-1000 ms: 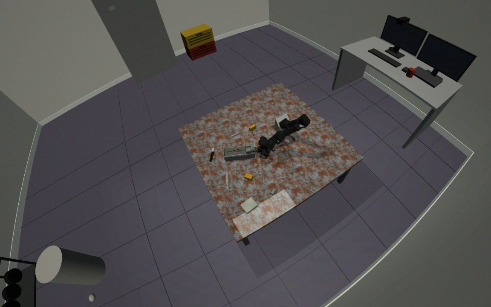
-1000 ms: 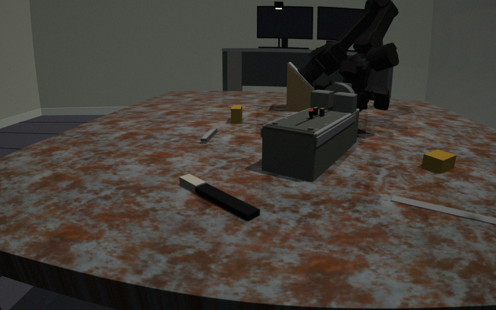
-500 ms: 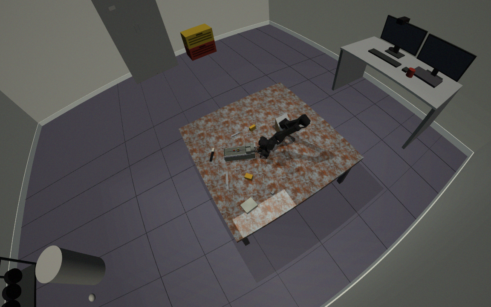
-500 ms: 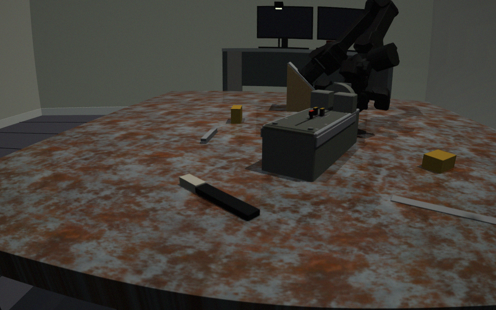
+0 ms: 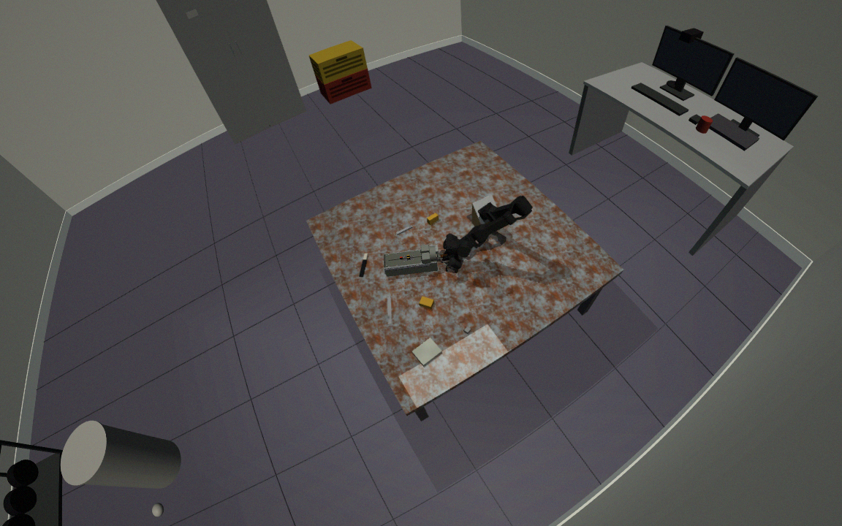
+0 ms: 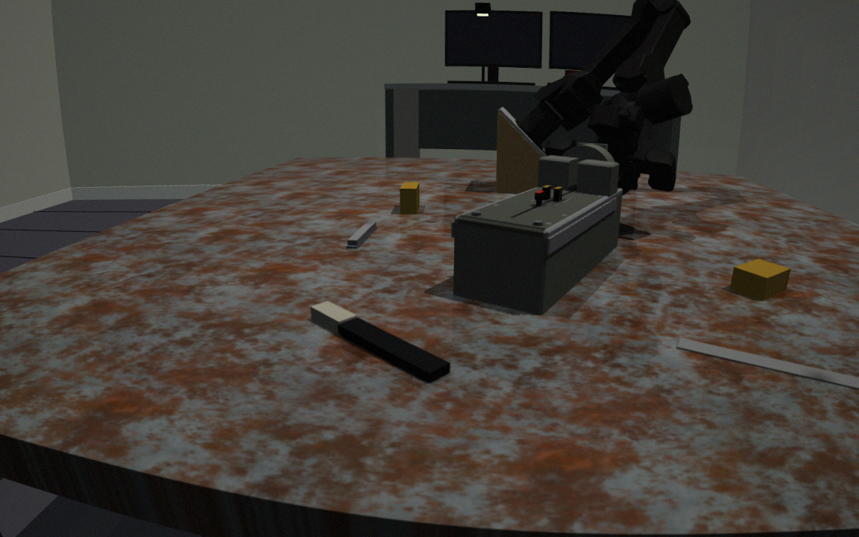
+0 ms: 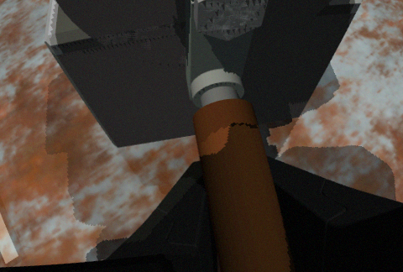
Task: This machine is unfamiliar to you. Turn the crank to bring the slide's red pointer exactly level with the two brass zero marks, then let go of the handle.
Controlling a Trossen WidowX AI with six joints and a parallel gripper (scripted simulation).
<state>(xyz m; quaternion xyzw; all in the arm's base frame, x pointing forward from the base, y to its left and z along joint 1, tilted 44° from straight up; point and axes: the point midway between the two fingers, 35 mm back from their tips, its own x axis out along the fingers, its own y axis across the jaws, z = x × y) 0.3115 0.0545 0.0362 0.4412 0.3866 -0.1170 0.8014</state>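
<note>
The brown crank handle is 1 cm behind my gripper tip, 1 cm to the left of it and 3 cm above it. From my gripper tip the other things lie so: red pointer: 17 cm ahead, 10 cm to the right, 5 cm above; small grey bar: 4 cm ahead, 31 cm to the right, 3 cm below; grey strip: 36 cm ahead, 6 cm to the left, 3 cm below.
</note>
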